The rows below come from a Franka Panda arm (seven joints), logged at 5 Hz.
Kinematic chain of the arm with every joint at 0, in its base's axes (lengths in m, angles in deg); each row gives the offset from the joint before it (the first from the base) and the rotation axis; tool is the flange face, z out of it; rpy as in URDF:
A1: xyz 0 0 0.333 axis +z
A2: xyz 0 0 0 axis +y
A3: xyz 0 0 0.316 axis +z
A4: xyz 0.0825 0 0 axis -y
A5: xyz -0.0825 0 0.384 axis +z
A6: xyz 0 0 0 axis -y
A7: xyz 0.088 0 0 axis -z
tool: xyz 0 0 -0.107 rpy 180 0 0
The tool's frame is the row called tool.
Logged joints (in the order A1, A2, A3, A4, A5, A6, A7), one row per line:
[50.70 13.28 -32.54 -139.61 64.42 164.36 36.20]
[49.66 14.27 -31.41 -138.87 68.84 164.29 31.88]
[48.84 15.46 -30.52 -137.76 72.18 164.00 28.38]
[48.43 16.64 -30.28 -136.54 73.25 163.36 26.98]
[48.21 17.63 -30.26 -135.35 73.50 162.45 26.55]
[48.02 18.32 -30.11 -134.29 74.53 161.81 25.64]
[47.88 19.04 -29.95 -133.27 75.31 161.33 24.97]
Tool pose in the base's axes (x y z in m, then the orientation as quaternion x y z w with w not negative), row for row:
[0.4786 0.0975 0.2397 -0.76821 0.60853 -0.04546 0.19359]
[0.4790 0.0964 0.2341 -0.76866 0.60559 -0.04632 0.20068]
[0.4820 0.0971 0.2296 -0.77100 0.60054 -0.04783 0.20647]
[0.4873 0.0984 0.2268 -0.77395 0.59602 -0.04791 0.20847]
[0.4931 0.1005 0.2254 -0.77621 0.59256 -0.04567 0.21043]
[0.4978 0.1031 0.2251 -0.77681 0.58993 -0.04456 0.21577]
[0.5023 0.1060 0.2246 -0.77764 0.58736 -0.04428 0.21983]
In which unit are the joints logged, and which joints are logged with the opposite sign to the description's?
The joints are logged in degrees. Opposite sign: none.
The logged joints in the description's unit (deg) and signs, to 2 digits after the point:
[50.70 13.28 -32.54 -139.61 64.42 164.36 36.20]
[49.66 14.27 -31.41 -138.87 68.84 164.29 31.88]
[48.84 15.46 -30.52 -137.76 72.18 164.00 28.38]
[48.43 16.64 -30.28 -136.54 73.25 163.36 26.98]
[48.21 17.63 -30.26 -135.35 73.50 162.45 26.55]
[48.02 18.32 -30.11 -134.29 74.53 161.81 25.64]
[47.88 19.04 -29.95 -133.27 75.31 161.33 24.97]

